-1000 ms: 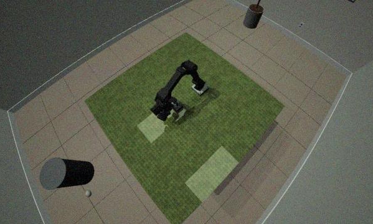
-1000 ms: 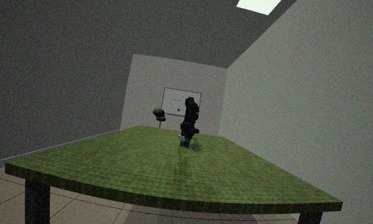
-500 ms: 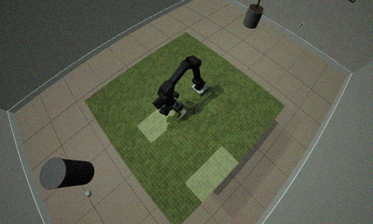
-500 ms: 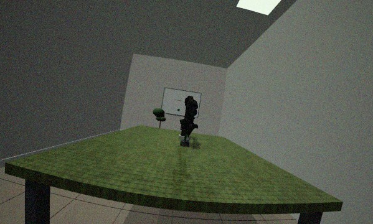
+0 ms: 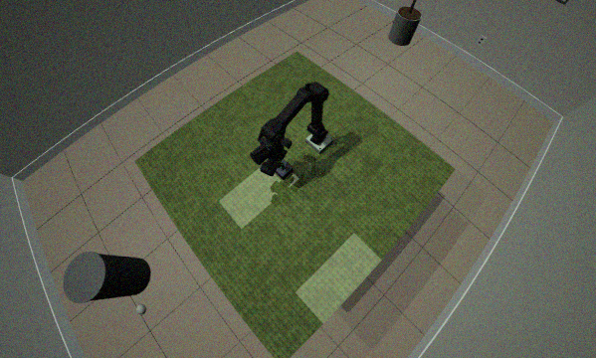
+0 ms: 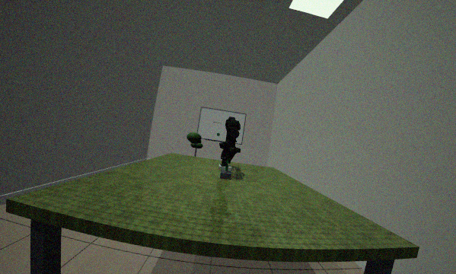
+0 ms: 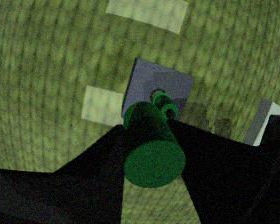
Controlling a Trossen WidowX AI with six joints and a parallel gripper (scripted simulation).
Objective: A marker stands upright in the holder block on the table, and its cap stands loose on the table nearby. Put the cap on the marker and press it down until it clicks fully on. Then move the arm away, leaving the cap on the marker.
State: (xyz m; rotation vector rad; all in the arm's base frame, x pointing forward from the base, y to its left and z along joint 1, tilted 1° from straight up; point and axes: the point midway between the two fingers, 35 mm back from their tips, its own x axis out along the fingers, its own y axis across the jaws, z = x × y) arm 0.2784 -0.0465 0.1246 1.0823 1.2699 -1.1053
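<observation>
Right now my gripper tip is 3 cm past the block and 10 cm above it. The rest, counted from my gripper tip: green cap 1 cm above.
</observation>
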